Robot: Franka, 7 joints.
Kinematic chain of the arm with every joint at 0, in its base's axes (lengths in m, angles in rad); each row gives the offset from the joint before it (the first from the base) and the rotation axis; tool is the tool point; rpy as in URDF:
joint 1: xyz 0 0 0.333 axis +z
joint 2: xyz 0 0 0 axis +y
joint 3: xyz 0 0 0.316 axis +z
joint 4: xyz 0.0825 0 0 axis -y
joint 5: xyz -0.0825 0 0.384 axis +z
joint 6: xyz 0 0 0 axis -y
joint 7: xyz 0.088 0 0 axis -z
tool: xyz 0 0 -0.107 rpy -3.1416 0 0
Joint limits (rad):
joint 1: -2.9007..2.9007
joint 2: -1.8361..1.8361
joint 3: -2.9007..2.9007
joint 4: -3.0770..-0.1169
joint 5: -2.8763..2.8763
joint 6: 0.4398..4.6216
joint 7: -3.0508..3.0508
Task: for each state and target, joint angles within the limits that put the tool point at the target. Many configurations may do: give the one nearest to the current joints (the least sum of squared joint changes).
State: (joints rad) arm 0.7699 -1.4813 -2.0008 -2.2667 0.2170 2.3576 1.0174
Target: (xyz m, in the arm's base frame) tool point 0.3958 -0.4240 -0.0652
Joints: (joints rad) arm 1.2078 -1.8217 -2.1203 -1.6946 0.2147 2.5521 1.0174
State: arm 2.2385 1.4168 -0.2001 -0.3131 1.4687 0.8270 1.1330
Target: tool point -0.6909 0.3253 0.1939
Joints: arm 2.5621 1.5093 -0.1337 -0.3783 1.5365 1.2362 1.1330
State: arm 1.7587 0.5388 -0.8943 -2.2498 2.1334 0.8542 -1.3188
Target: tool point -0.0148 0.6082 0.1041
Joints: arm 1.9406 1.0145 -0.5910 -1.8417 2.2425 1.1104 -1.3188
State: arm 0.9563 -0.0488 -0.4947 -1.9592 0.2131 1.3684 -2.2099
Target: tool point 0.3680 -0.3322 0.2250
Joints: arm 0.1543 0.5741 -0.9022 -2.0531 0.1360 1.6549 -2.2099
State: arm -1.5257 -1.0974 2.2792 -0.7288 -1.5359 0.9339 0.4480
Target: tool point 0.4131 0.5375 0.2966
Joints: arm -1.6729 -1.3284 2.3733 -1.0431 -1.3860 0.7737 0.4480
